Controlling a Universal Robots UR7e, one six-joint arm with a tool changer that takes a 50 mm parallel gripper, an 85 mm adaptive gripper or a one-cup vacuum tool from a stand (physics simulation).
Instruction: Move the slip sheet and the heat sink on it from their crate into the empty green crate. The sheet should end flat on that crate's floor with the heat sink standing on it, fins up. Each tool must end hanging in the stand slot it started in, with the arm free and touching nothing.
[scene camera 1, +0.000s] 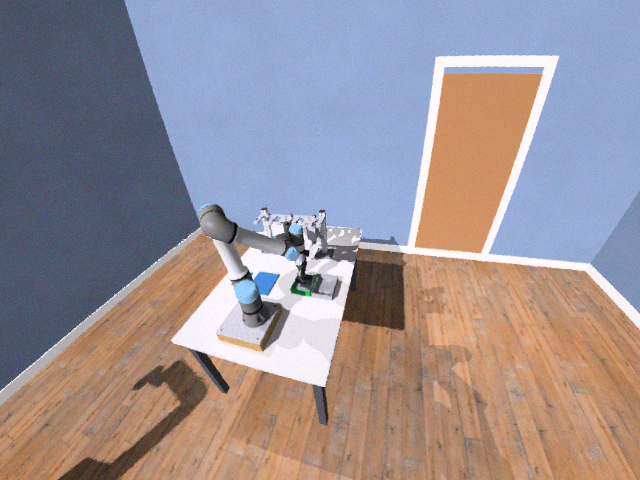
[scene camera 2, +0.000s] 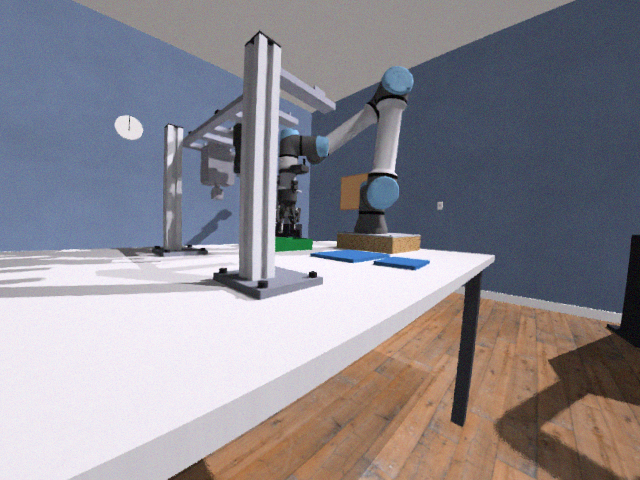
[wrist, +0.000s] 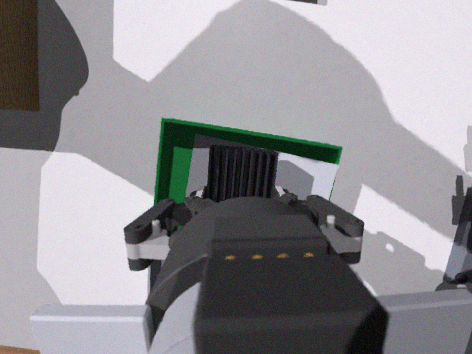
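Seen in the pictures: hand at its tool point: (scene camera 2: 287, 186); arm's base at its link origin: (scene camera 1: 256, 316) (scene camera 2: 370, 233).
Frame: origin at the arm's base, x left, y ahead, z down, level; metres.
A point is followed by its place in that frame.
The green crate (scene camera 1: 302, 293) @(z 0.052, x -0.230, y 0.233 m) (scene camera 2: 297, 244) @(z 0.049, x -0.167, y 0.328 m) (wrist: 160, 165) @(z 0.031, x -0.196, y 0.245 m) stands on the table. The light grey slip sheet (wrist: 324, 177) @(z 0.029, x -0.225, y 0.414 m) lies inside it, with a strip of green floor showing on the left in the wrist view. My gripper (scene camera 1: 305, 281) (scene camera 2: 288, 230) (wrist: 241, 193), the adaptive one, points down over this crate and is shut on the heat sink. The black heat sink (wrist: 242, 169) @(z -0.007, x -0.201, y 0.328 m) is upright, fins up, above the sheet; its underside is hidden, so I cannot tell whether it touches the sheet. The grey crate (scene camera 1: 327, 287) @(z 0.069, x -0.388, y 0.305 m) stands right beside the green one.
The tool stand (scene camera 1: 323, 232) @(z -0.177, x -0.358, y 0.594 m) (scene camera 2: 258, 155) @(z -0.122, x 0.123, y 0.782 m) rises beyond the crates. A grey tool (scene camera 2: 217, 164) @(z -0.200, x -0.255, y 0.612 m) hangs in it, and a dark tool (scene camera 2: 236, 147) @(z -0.219, x -0.124, y 0.641 m) shows partly behind the near post. Flat blue plates (scene camera 1: 266, 282) @(z 0.062, x 0.042, y 0.341 m) (scene camera 2: 351, 255) @(z 0.062, x 0.088, y 0.383 m) lie on the table (scene camera 1: 310, 330) @(z 0.072, x -0.307, y -0.028 m) near the arm's base.
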